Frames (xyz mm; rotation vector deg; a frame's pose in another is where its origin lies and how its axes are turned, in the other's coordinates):
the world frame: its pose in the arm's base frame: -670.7 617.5 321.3 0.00 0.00 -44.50
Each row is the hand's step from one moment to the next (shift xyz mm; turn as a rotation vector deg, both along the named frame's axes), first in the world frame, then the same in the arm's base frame.
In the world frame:
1: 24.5 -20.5 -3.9 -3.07 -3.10 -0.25
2: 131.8 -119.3 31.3 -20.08 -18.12 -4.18
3: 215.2 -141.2 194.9 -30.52 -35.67 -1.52
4: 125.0 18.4 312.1 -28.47 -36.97 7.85
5: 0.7 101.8 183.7 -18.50 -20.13 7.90
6: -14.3 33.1 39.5 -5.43 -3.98 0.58
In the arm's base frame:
1: 3.1 -31.8 -3.9 -4.36 -0.06 -0.25
2: 10.4 -177.5 31.3 -27.02 1.15 -4.18
3: 54.5 -251.5 194.9 -46.77 -4.05 -1.52
4: 102.1 -74.5 312.1 -46.22 -6.41 7.85
5: 71.9 72.1 183.7 -27.30 -1.39 7.90
6: 13.0 33.6 39.5 -6.66 0.97 0.58

